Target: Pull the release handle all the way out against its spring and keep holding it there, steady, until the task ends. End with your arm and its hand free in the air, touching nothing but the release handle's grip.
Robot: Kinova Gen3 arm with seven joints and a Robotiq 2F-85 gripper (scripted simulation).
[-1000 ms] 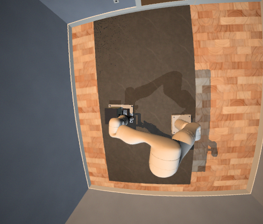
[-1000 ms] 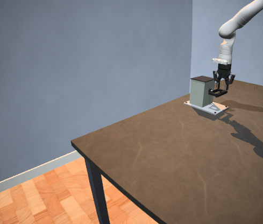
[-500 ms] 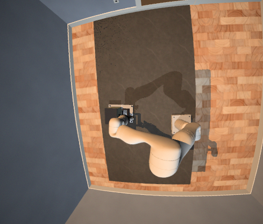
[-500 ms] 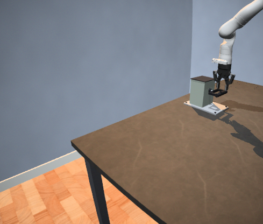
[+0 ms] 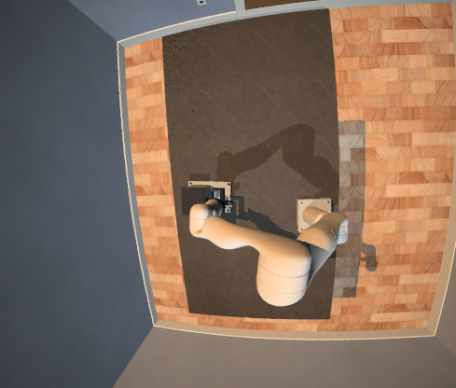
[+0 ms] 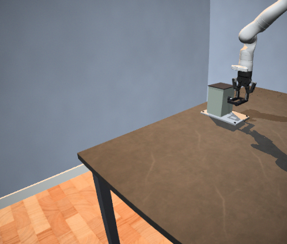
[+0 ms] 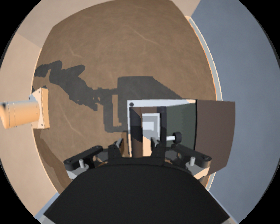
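The black release handle lies 50 mm ahead of my hand and 30 mm below it. From my hand the other things lie so: light baseplate (130 mm below, 90 mm ahead).
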